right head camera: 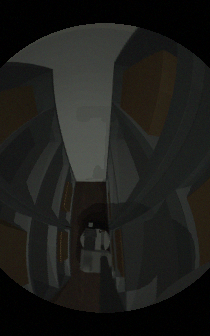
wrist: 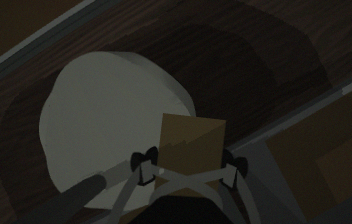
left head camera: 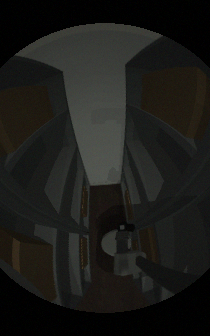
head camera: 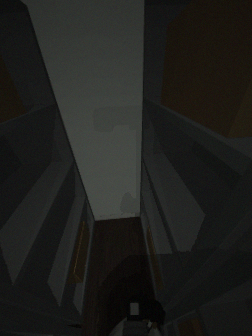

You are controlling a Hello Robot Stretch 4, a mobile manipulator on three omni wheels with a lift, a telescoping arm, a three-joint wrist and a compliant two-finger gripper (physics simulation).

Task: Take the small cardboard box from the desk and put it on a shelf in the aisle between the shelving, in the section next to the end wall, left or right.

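Frame: origin at the robot's base, x right, y ahead, z up, level; metres.
Seen in the pictures: gripper, fingertip midpoint: [wrist: 188, 160]; robot's base at its link origin: [right head camera: 95, 239] [wrist: 131, 127] [left head camera: 115, 241].
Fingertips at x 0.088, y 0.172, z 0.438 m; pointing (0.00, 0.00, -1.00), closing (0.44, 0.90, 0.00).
Pixels of each thing's top centre, then the offset from my fingertips to it. "*": a spot on its surface instead. Level surfaces: height alone.
- small cardboard box at its top centre: [wrist: 188, 164] dx -0.005, dy +0.003, dz +0.045 m
- left shelving at a spot on its surface: [head camera: 35, 220] * dx -0.577, dy +0.284, dz +0.526 m
- right shelving at a spot on its surface: [head camera: 175, 210] [left head camera: 148, 178] * dx +0.141, dy +0.326, dz +0.525 m
- low box at its top centre: [head camera: 64, 245] [left head camera: 74, 198] [right head camera: 57, 192] dx -0.710, dy +0.443, dz -0.119 m
- dark wooden floor at its surface level: dz -0.465 m
The small cardboard box [wrist: 192, 145] is between the two fingertips of my gripper [wrist: 188, 160] in the wrist view, one dark fingertip against each side. The gripper is shut on it, above my round pale base. In the head views the box cannot be made out. The shelving stands on both sides of the aisle: left shelving [head camera: 35, 220] [left head camera: 62, 190] and right shelving [head camera: 175, 210] [left head camera: 147, 175]. The pale end wall [head camera: 107, 165] [left head camera: 102, 145] [right head camera: 90, 145] closes the aisle ahead.
Large brown boxes [head camera: 205, 75] [left head camera: 172, 95] [right head camera: 145, 90] sit high on the right shelving; another [left head camera: 30, 115] is high on the left. A low box [head camera: 80, 252] shows at the left. The dark wooden floor [head camera: 115, 240] runs narrow between the shelves. The picture is dim.
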